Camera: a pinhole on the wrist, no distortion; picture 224 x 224 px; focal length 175.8 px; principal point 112.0 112.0 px. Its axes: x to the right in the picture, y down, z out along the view. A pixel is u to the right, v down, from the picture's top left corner.
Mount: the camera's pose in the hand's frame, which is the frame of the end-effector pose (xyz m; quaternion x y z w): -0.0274 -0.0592 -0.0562 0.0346 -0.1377 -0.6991 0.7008
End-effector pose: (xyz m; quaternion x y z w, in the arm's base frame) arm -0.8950 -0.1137 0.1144 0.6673 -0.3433 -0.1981 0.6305
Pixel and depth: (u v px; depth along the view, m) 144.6 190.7 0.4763
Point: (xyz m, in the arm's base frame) -1.1606 -0.4888 -0.0058
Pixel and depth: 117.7 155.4 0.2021
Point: -1.0118 -0.2014 0.0559
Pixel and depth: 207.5 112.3 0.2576
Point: -1.0716 -0.2031 -0.0846
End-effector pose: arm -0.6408 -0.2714 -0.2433 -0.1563 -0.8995 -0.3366 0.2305
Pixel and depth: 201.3 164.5 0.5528
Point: -0.9191 -0.0802 -0.7515
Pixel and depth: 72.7 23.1 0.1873
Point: -0.5285 -0.2226 -0.3878
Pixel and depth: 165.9 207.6 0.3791
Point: -0.8740 -0.0915 -0.5132
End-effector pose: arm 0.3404 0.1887 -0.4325 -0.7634 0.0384 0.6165 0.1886
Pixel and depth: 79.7 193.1 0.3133
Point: 0.0849 0.2438 -0.5256
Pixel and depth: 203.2 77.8 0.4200
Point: 0.0207 0.4721 -0.2390
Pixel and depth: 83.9 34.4 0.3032
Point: 0.0961 0.1868 -0.2531
